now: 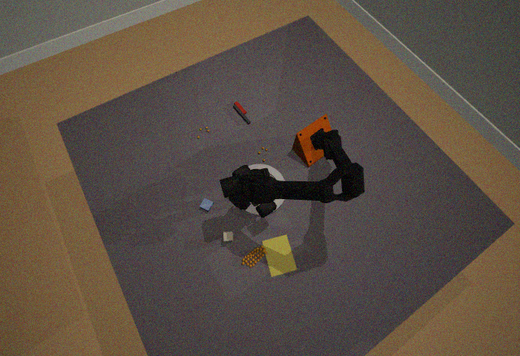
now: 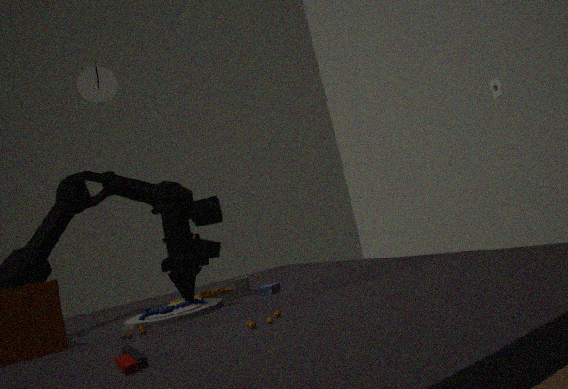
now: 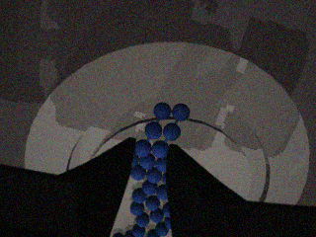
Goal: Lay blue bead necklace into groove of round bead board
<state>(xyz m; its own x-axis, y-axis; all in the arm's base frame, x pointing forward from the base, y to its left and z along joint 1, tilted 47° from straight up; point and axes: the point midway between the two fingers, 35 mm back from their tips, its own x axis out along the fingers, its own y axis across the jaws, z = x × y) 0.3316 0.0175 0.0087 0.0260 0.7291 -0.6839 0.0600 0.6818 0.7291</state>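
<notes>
Now: the round white bead board 4 cm behind my gripper tip, 2 cm to the right of it and 1 cm below it. From my gripper tip the other things lie so: cream cube (16 cm ahead, 6 cm to the left); then yellow sheet (21 cm to the left, 5 cm ahead, 2 cm below); then light blue cube (15 cm ahead, 9 cm to the right, 1 cm below).
</notes>
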